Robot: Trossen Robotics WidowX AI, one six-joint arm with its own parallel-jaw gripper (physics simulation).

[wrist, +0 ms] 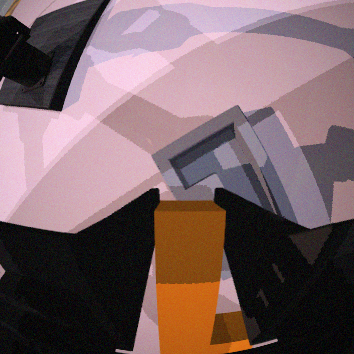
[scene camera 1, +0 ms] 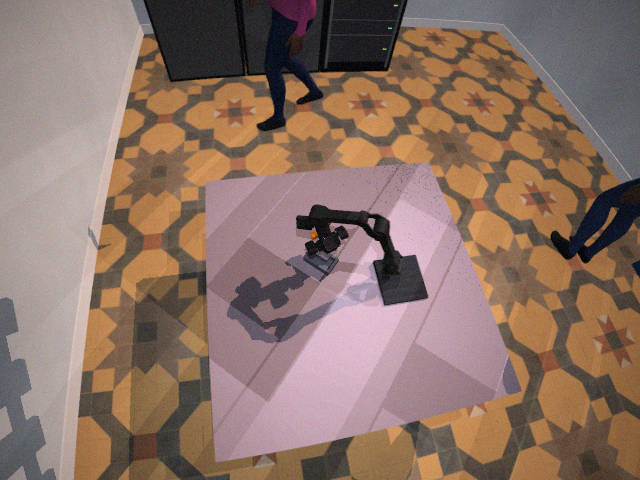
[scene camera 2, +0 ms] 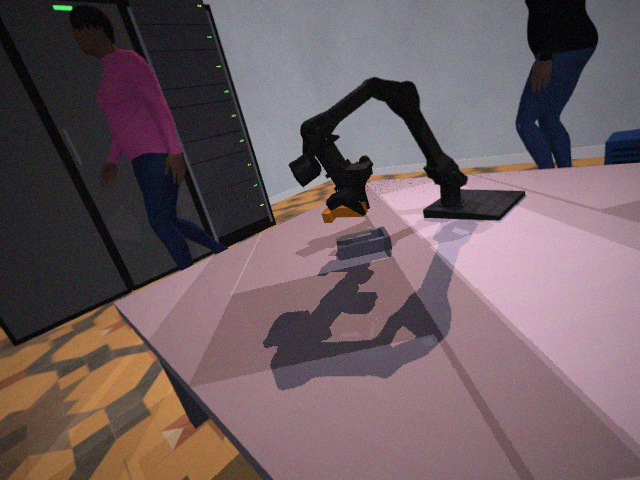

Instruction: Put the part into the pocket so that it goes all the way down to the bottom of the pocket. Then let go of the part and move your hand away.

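Places are measured from the arm's base along level axes (x ahead, y left, z up), in metres.
Where they show: gripper, fingertip midpoint: point(wrist: 186, 195) point(scene camera 2: 366, 211); arm's base, origin of the base link: point(wrist: 37, 71) point(scene camera 1: 390, 269) point(scene camera 2: 450, 203).
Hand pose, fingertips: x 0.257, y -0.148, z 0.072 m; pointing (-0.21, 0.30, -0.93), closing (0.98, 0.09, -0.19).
Each offset is from my fingertips to the centre of the thing. Level surfaces: height alone.
The orange part {dx +0.021, dy -0.056, dz +0.008 m} point(scene camera 1: 314, 234) point(scene camera 2: 329, 215) point(wrist: 187, 250) is long, with a short side piece at the lower right in the wrist view. My gripper point(scene camera 1: 326, 241) point(scene camera 2: 352, 206) point(wrist: 186, 195) is shut on it and holds it in the air, above the table and apart from the pocket block. The grey pocket block {dx +0.034, dy -0.010, dz -0.077 m} point(scene camera 1: 329, 270) point(scene camera 2: 361, 251) point(wrist: 197, 137) sits on the table, turned at an angle to the part in the wrist view. Its pocket shows an angular corner. The part and fingers hide the block's near portion in the wrist view.
The arm's black base plate point(scene camera 1: 405, 289) point(scene camera 2: 496, 206) point(wrist: 50, 95) stands on the pink table {dz -0.096 m} point(scene camera 1: 310, 403) point(scene camera 2: 465, 413), right of the block in the scene views. Arm shadows cross the table. Two people and dark cabinets point(scene camera 1: 201, 41) point(scene camera 2: 227, 155) are beyond the table.
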